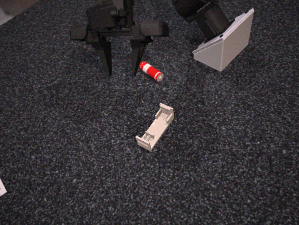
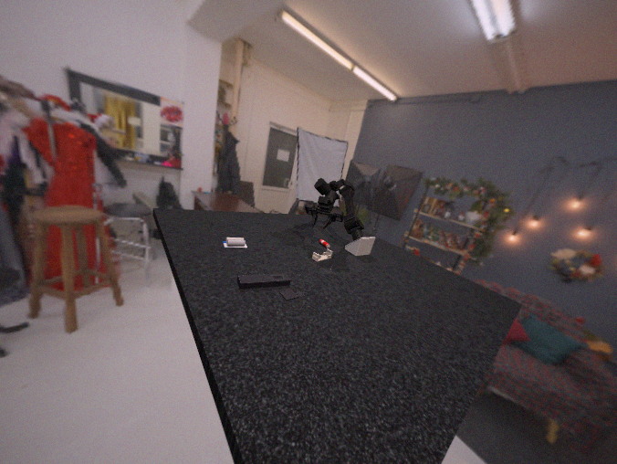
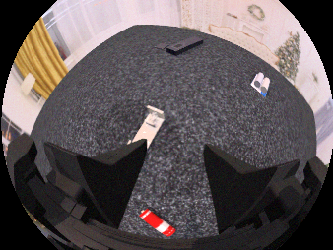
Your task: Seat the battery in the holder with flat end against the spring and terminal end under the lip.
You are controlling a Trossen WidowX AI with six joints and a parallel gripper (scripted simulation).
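Right now my gripper tip is 12 cm past the battery, 11 cm above it and 3 cm to the left of it. The rest, counted from my gripper tip: flat black box (37 cm ahead, 14 cm to the left, 11 cm below); then dark tile (33 cm ahead, 23 cm to the left, 12 cm below); then white object (32 cm ahead, 15 cm to the right, 11 cm below).
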